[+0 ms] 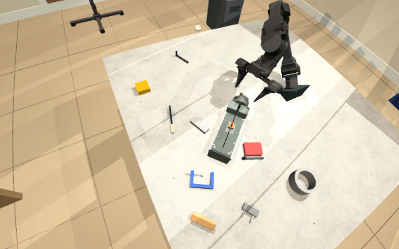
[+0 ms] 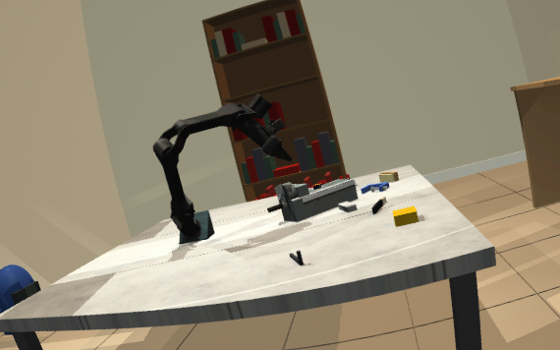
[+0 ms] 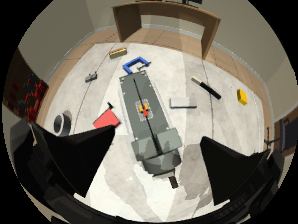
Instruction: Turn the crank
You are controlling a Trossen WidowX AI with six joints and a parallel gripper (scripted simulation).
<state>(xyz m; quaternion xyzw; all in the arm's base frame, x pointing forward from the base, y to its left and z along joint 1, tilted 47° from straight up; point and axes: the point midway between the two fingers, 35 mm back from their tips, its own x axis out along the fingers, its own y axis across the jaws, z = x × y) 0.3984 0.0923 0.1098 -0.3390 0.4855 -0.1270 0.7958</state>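
Now: the crank handle 8 cm behind my gripper tip, 6 cm to the right of it and 14 cm below it. The rest, counted from my gripper tip: grey block (15 cm ahead, 6 cm to the right, 19 cm below); then red pointer (6 cm ahead, 4 cm to the left, 12 cm below); then red block (1 cm ahead, 16 cm to the left, 19 cm below).
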